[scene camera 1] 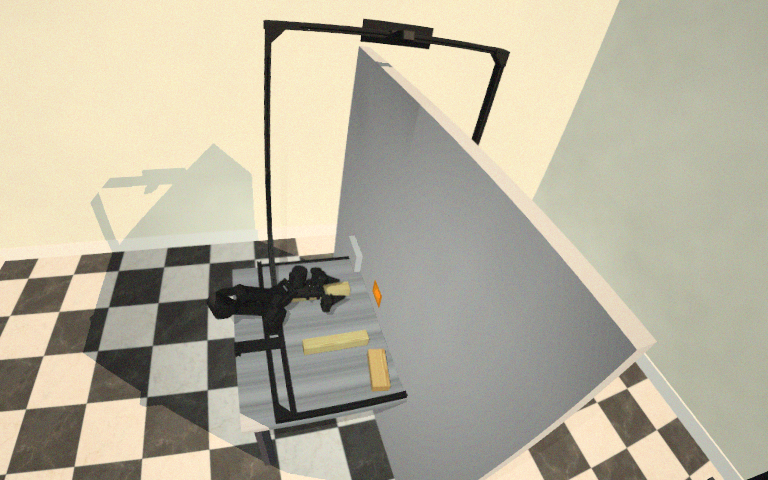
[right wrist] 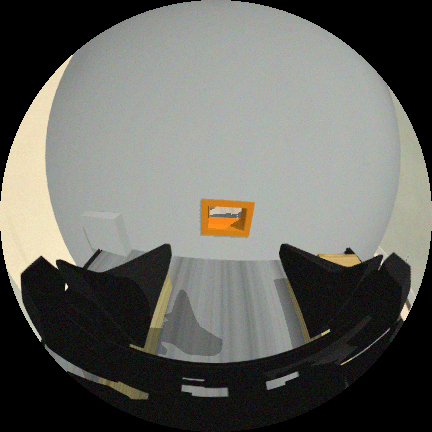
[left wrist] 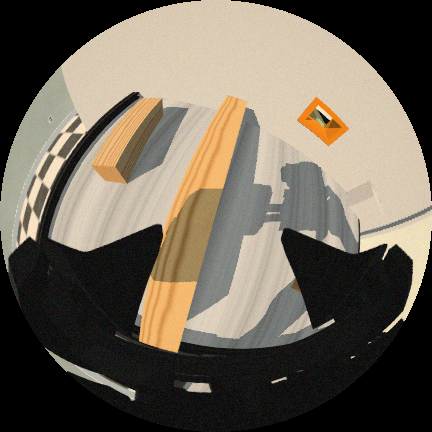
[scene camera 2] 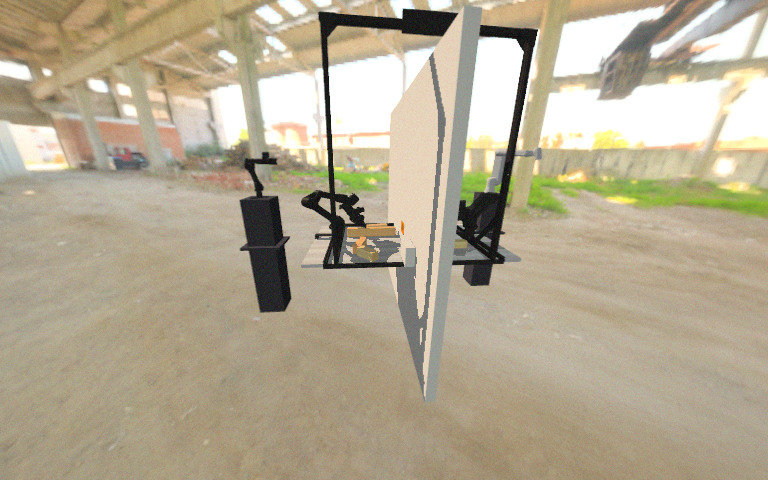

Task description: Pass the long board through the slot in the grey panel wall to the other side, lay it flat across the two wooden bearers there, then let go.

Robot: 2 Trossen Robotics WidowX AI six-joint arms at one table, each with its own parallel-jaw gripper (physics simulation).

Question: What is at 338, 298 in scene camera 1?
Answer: The right gripper.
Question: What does the left gripper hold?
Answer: Nothing.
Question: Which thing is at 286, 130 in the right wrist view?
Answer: A grey panel wall.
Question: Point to a grey panel wall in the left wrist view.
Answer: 200, 60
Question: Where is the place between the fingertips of the right gripper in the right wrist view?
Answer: At 227, 250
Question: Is the right gripper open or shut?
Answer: Open.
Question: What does the right gripper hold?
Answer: Nothing.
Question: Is the left gripper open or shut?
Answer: Open.
